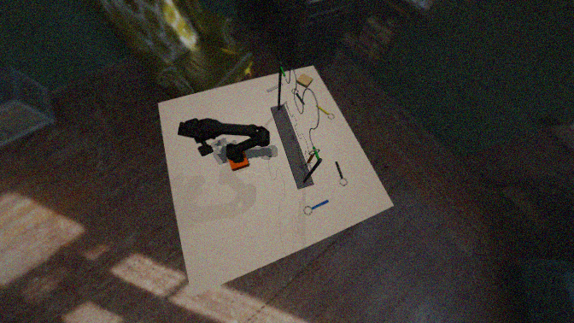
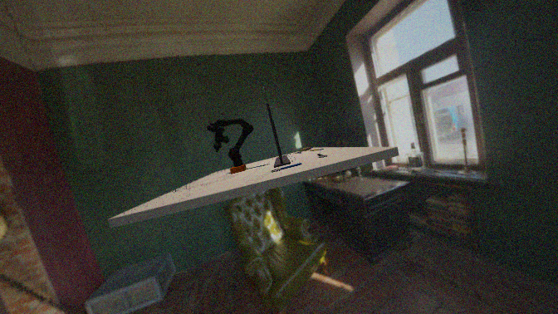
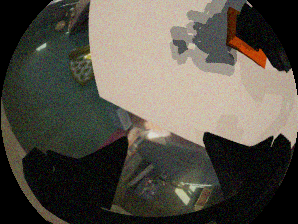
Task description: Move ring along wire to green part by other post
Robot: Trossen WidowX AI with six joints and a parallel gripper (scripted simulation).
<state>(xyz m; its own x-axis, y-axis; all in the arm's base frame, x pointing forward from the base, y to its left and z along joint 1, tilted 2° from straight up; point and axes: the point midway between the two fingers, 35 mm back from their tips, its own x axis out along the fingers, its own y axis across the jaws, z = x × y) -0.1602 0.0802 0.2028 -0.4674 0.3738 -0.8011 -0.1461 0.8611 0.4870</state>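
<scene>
Now: the ring with orange handle 540 mm ahead of my gripper tip, 300 mm to the right of it and 110 mm above it. Also, from my gripper tip: yellow-handled ring: 900 mm ahead, 100 mm to the left, 220 mm below; then blue-handled ring: 540 mm ahead, 530 mm to the right, 220 mm below; then black-handled ring: 800 mm ahead, 390 mm to the right, 220 mm below.
</scene>
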